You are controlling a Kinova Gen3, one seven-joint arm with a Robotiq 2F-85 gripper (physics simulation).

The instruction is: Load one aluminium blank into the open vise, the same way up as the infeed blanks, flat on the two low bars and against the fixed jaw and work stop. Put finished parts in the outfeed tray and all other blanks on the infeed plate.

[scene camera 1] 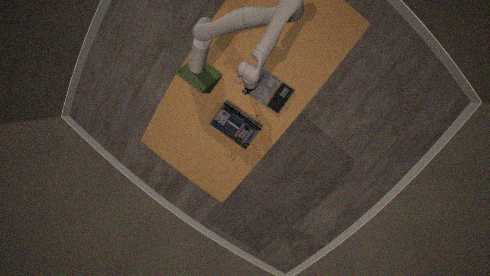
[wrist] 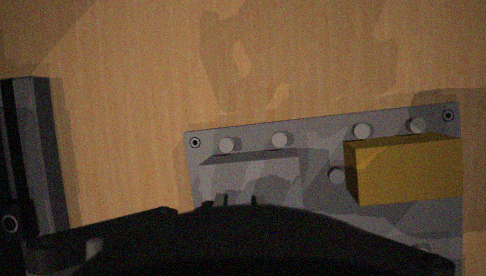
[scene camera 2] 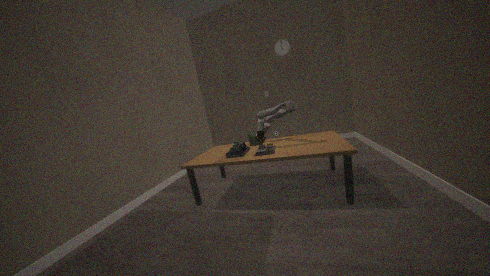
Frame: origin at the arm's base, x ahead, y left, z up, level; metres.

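Seen in the pictures: gripper, fingertip midpoint: point(scene camera 2: 260, 145); arm's base at its link origin: point(scene camera 1: 196, 68).
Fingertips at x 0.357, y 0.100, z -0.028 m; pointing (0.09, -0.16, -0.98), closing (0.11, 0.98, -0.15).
Observation:
Offsets run from my fingertips to a thing's middle. Level surfaces: height alone.
My gripper point(scene camera 1: 246, 91) point(scene camera 2: 260, 142) point(wrist: 238, 211) is down at the near-left end of the grey infeed plate {0.057 m left, 0.033 m ahead, 0.042 m down} point(scene camera 1: 263, 91) point(wrist: 258, 129). In the wrist view its two dark fingertips stand close together on a grey aluminium blank {0.007 m left, 0.013 m back, 0.020 m down} point(wrist: 236, 175), which lies flat on the plate behind two dowel pins {0.011 m right, 0.035 m back, 0.034 m down} point(wrist: 226, 145). The wrist body hides the blank's near part. A brass-coloured block {0.099 m left, 0.020 m back, 0.020 m down} point(wrist: 365, 170) sits on the plate to the right. Another pale blank {0.105 m left, 0.070 m ahead, 0.020 m down} point(scene camera 1: 271, 81) lies further along the plate. The vise {0.248 m right, 0.060 m ahead, 0.004 m up} point(scene camera 1: 235, 124) point(scene camera 2: 238, 149) stands in front of the plate, apart from the gripper.
The black outfeed tray point(scene camera 1: 277, 102) adjoins the plate and holds a small pale part {0.113 m left, 0.174 m ahead, 0.022 m down} point(scene camera 1: 284, 91). The arm's green base point(scene camera 1: 201, 78) stands on the wooden table {0.046 m down} point(scene camera 1: 189, 153) point(scene camera 2: 304, 148). The arm's links arch over the table's back half.

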